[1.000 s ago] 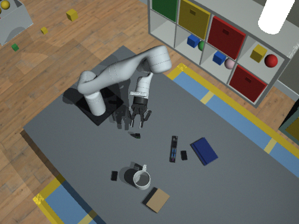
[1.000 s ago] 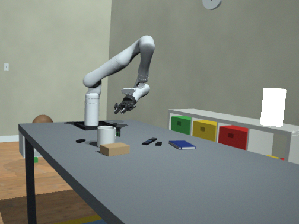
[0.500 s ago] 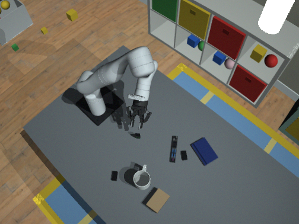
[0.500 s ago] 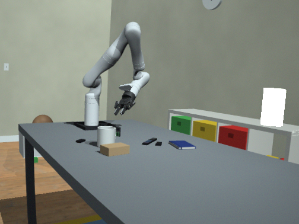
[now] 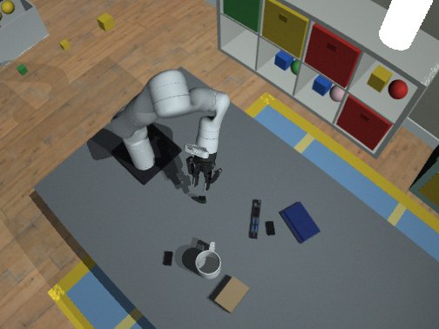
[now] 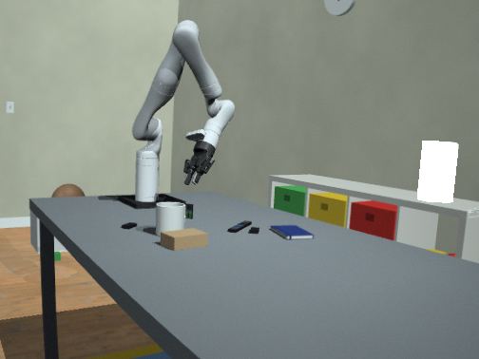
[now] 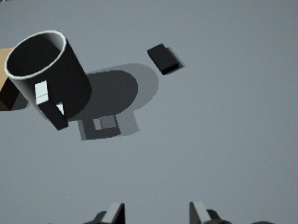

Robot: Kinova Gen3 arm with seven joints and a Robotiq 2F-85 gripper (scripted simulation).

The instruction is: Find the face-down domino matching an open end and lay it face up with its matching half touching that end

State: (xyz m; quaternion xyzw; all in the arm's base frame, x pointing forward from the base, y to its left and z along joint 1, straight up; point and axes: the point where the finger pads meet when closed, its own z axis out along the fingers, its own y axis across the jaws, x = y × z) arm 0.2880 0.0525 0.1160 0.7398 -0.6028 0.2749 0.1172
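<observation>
Now: hand 10 mm short of the dark domino, 10 mm to the left of it and 110 mm above it. Round my hand: white mug (210 mm ahead, 170 mm to the right, 100 mm below); then cardboard box (340 mm ahead, 190 mm to the right, 120 mm below).
</observation>
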